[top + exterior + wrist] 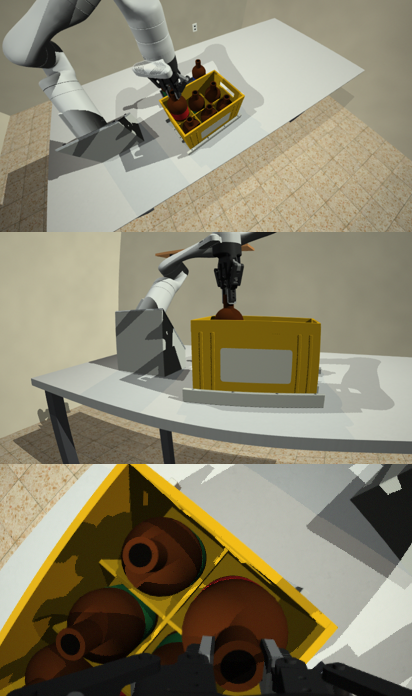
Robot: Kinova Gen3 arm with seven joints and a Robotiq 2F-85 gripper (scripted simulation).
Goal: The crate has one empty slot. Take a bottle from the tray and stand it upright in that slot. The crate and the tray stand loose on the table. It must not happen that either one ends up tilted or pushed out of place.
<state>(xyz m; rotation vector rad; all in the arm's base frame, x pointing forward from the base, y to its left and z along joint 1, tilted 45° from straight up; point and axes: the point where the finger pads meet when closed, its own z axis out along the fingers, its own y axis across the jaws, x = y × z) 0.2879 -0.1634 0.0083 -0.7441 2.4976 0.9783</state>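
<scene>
Right now my hand is 8 cm short of the yellow crate, 5 cm to the left of it and 14 cm above it. Round my hand: tray: 13 cm ahead, 17 cm to the left, 21 cm below.
</scene>
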